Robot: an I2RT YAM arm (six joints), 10 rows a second.
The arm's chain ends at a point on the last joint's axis. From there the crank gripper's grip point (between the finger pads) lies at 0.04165 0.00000 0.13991 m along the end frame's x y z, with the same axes.
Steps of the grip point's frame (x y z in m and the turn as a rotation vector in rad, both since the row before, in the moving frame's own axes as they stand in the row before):
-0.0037, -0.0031, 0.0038, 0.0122, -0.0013, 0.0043
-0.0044, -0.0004, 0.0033, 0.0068, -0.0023, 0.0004
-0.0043, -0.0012, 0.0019, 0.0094, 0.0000, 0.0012
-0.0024, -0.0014, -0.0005, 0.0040, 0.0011, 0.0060
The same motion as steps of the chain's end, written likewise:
-0.0035, -0.0016, 0.0038, 0.0122, -0.0013, 0.0043
-0.0041, 0.0005, 0.0032, 0.0068, -0.0023, 0.0004
-0.0043, 0.0001, 0.0019, 0.0094, 0.0000, 0.0012
-0.0026, -0.0011, -0.0005, 0.0040, 0.0011, 0.0060

